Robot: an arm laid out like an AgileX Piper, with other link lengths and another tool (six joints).
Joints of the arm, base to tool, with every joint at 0 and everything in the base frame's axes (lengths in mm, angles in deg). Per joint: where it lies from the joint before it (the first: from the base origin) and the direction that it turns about. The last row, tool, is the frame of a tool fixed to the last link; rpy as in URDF.
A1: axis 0 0 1 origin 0.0 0.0 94.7
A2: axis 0 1 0 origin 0.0 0.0 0.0
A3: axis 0 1 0 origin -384.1 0.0 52.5
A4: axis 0.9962 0 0.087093 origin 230.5 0.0 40.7
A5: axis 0 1 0 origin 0.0 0.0 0.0
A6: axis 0.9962 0 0.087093 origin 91.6 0.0 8.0
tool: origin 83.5 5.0 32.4 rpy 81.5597 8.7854 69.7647
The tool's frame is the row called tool.
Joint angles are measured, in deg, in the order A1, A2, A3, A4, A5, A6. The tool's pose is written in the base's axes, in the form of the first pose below.
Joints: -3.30 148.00 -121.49 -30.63 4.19 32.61
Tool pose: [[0.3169 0.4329 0.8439 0.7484], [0.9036 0.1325 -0.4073 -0.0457], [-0.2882 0.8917 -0.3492 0.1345], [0 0 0 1]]
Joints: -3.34 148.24 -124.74 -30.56 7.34 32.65
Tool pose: [[0.3432 0.4322 0.8339 0.7521], [0.8921 0.1278 -0.4334 -0.0515], [-0.2939 0.8927 -0.3417 0.1458], [0 0 0 1]]
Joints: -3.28 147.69 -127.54 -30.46 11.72 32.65
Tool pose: [[0.3732 0.4438 0.8147 0.7522], [0.8763 0.1199 -0.4667 -0.0577], [-0.3048 0.8881 -0.3442 0.1614], [0 0 0 1]]
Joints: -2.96 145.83 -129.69 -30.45 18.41 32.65
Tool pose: [[0.4083 0.4773 0.7781 0.7460], [0.8523 0.1061 -0.5123 -0.0637], [-0.3271 0.8723 -0.3635 0.1841], [0 0 0 1]]
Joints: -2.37 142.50 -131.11 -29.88 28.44 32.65
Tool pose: [[0.4501 0.5428 0.7091 0.7295], [0.8186 0.0666 -0.5705 -0.0701], [-0.3569 0.8372 -0.4143 0.2121], [0 0 0 1]]
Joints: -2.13 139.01 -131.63 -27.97 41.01 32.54
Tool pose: [[0.4870 0.6430 0.5911 0.7020], [0.7808 -0.0173 -0.6245 -0.0807], [-0.3913 0.7657 -0.5105 0.2286], [0 0 0 1]]
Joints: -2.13 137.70 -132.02 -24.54 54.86 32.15
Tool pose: [[0.4891 0.7663 0.4165 0.6705], [0.7546 -0.1322 -0.6428 -0.0880], [-0.4375 0.6287 -0.6429 0.2145], [0 0 0 1]]
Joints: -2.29 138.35 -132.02 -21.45 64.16 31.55
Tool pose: [[0.4592 0.8472 0.2672 0.6483], [0.7512 -0.2099 -0.6258 -0.0889], [-0.4741 0.4881 -0.7328 0.1874], [0 0 0 1]]
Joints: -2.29 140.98 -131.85 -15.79 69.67 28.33
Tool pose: [[0.3751 0.9136 0.1570 0.6366], [0.7971 -0.2314 -0.5577 -0.0758], [-0.4732 0.3343 -0.8150 0.1432], [0 0 0 1]]
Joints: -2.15 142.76 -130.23 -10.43 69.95 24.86
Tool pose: [[0.3012 0.9460 0.1203 0.6329], [0.8503 -0.2093 -0.4830 -0.0584], [-0.4317 0.2477 -0.8673 0.1104], [0 0 0 1]]
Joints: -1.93 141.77 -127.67 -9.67 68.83 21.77
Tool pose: [[0.2447 0.9604 0.1330 0.6285], [0.8670 -0.1553 -0.4734 -0.0521], [-0.4340 0.2312 -0.8707 0.1087], [0 0 0 1]]
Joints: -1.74 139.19 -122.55 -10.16 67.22 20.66
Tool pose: [[0.2112 0.9689 0.1290 0.6160], [0.8687 -0.1256 -0.4791 -0.0500], [-0.4480 0.2133 -0.8682 0.1123], [0 0 0 1]]
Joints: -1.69 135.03 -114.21 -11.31 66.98 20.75
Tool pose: [[0.1751 0.9820 0.0714 0.5858], [0.8618 -0.1178 -0.4934 -0.0516], [-0.4761 0.1479 -0.8669 0.1154], [0 0 0 1]]
